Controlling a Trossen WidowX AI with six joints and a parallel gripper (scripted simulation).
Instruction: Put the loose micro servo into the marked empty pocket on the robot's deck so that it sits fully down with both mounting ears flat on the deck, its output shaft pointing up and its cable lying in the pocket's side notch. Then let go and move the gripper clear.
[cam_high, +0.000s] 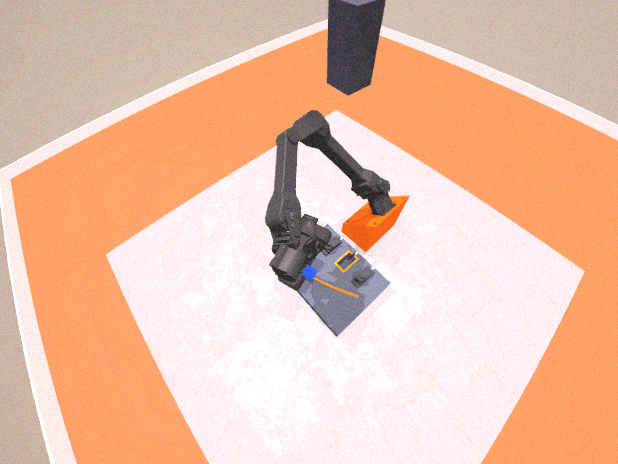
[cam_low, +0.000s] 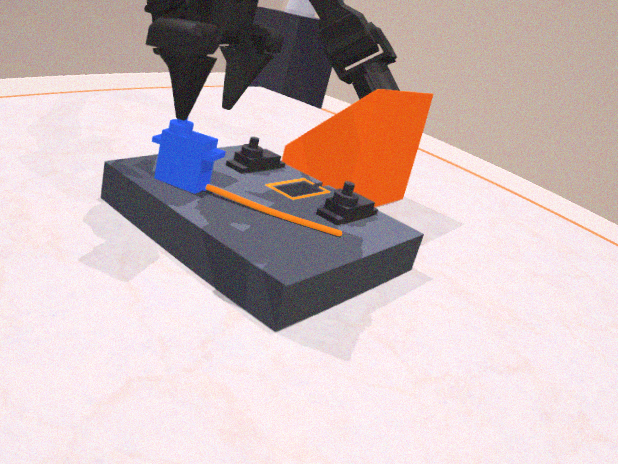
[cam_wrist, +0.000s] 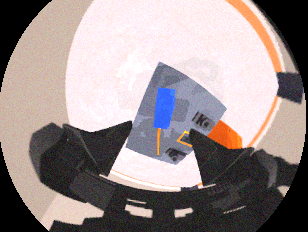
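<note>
Right now my gripper tip is 20 mm past the grey deck, 50 mm to the right of it and 110 mm above it.
</note>
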